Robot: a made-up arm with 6 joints.
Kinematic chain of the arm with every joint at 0, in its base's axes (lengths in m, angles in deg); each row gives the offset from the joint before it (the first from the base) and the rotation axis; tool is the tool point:
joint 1: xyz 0 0 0.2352 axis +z
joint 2: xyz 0 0 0 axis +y
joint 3: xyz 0 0 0.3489 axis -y
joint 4: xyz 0 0 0 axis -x
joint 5: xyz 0.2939 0 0 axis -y
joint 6: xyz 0 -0.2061 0 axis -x
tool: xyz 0 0 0
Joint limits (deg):
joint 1: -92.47..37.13
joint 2: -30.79..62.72
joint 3: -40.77..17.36
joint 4: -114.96..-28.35
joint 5: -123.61..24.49
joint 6: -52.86..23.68
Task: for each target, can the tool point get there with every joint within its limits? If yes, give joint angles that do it. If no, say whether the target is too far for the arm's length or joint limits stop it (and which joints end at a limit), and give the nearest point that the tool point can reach.
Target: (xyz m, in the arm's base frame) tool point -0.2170 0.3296 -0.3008
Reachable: no: joint limits stop it (at a limit: joint 1, joint 2, joint 4) | nearest point 0.0898 0.1771 0.0727 | short by 0.507 m
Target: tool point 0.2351 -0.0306 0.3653
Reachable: yes | joints 3.79 -8.42 -11.23 -77.07 -74.55 -29.52
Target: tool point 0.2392 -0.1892 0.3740
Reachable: yes | joints -32.93 2.26 1.13 -81.98 -94.90 -34.20
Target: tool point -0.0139 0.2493 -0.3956
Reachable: no: joint limits stop it (at a limit: joint 1, joint 2, joint 4) | nearest point 0.1361 0.2122 0.0547 | short by 0.476 m
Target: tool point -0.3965 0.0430 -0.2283
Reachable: no: joint limits stop it (at a limit: joint 1, joint 2) | nearest point -0.1827 -0.1539 0.1196 | short by 0.453 m
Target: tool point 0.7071 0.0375 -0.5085
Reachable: no: too far | nearest point 0.3833 0.0203 0.0491 | short by 0.645 m
